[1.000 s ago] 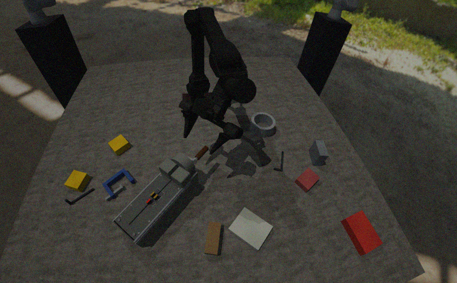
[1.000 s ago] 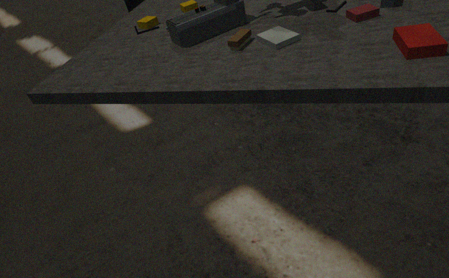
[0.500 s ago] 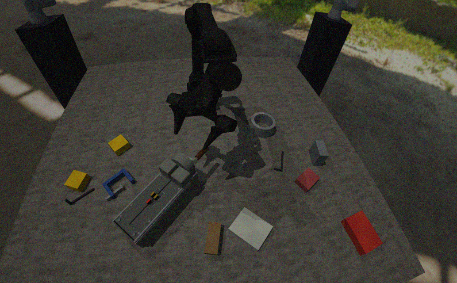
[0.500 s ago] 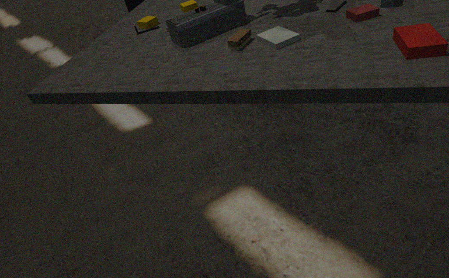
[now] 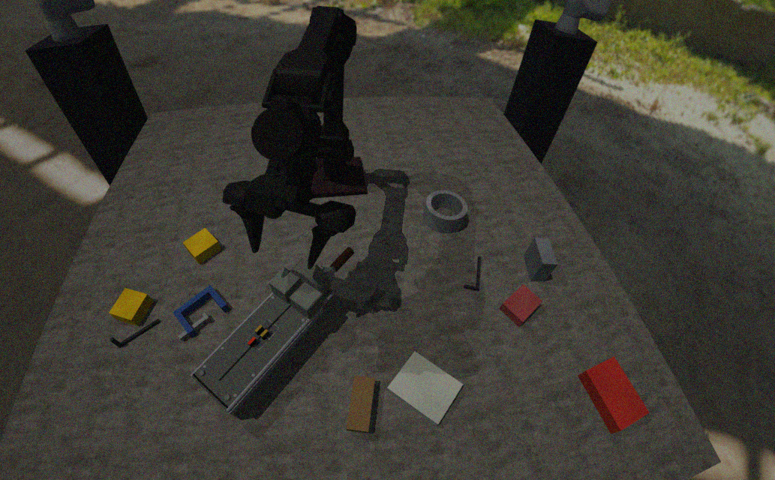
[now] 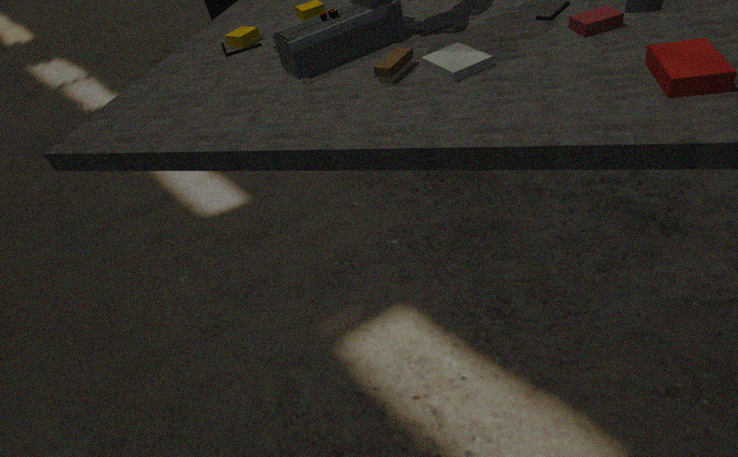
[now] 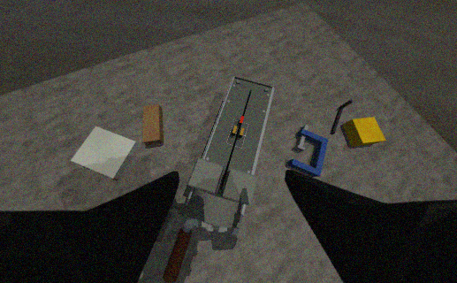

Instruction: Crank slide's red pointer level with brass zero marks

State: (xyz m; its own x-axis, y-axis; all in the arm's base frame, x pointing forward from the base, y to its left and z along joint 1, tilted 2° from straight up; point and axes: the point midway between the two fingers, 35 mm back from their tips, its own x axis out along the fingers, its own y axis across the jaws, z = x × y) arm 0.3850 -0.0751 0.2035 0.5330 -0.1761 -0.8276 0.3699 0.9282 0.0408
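The brown crank handle is 9 cm to the left of my gripper tip, 8 cm below it and 6 cm behind it. Round my gripper tip: white plate: 22 cm to the left, 17 cm below, 16 cm ahead; red pointer: 10 cm below, 9 cm ahead, 6 cm to the right; brown block: 18 cm ahead, 17 cm below, 11 cm to the left.
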